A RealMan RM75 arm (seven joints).
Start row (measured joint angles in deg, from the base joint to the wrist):
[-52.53, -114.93, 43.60, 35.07, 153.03, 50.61, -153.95]
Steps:
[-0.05, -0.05, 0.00, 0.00, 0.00, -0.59, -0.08]
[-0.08, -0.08, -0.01, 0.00, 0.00, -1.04, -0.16]
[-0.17, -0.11, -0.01, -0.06, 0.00, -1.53, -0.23]
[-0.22, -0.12, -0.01, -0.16, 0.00, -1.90, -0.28]
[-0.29, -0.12, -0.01, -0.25, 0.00, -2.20, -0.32]
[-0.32, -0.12, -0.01, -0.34, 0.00, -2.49, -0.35]
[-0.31, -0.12, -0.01, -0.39, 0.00, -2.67, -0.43]
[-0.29, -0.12, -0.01, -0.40, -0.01, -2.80, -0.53]
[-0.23, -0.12, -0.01, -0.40, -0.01, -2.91, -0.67]
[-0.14, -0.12, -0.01, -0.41, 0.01, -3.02, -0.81]
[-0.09, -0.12, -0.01, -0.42, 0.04, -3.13, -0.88]
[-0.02, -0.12, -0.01, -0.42, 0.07, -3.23, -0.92]
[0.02, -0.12, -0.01, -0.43, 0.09, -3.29, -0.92]
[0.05, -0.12, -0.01, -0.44, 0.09, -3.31, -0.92]
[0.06, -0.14, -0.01, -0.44, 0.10, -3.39, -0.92]
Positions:
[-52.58, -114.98, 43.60, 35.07, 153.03, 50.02, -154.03]
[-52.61, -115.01, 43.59, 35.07, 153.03, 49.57, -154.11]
[-52.70, -115.04, 43.59, 35.01, 153.03, 49.08, -154.18]
[-52.75, -115.05, 43.59, 34.91, 153.03, 48.71, -154.23]
[-52.82, -115.05, 43.59, 34.82, 153.03, 48.41, -154.27]
[-52.85, -115.05, 43.59, 34.73, 153.03, 48.12, -154.30]
[-52.84, -115.05, 43.59, 34.68, 153.03, 47.94, -154.38]
[-52.82, -115.05, 43.59, 34.67, 153.02, 47.81, -154.48]
[-52.76, -115.05, 43.59, 34.67, 153.02, 47.70, -154.62]
[-52.67, -115.05, 43.59, 34.66, 153.04, 47.59, -154.76]
[-52.62, -115.05, 43.59, 34.65, 153.07, 47.48, -154.83]
[-52.55, -115.05, 43.59, 34.65, 153.10, 47.38, -154.87]
[-52.51, -115.05, 43.59, 34.64, 153.12, 47.32, -154.87]
[-52.48, -115.05, 43.59, 34.63, 153.12, 47.30, -154.87]
[-52.47, -115.07, 43.59, 34.63, 153.13, 47.22, -154.87]

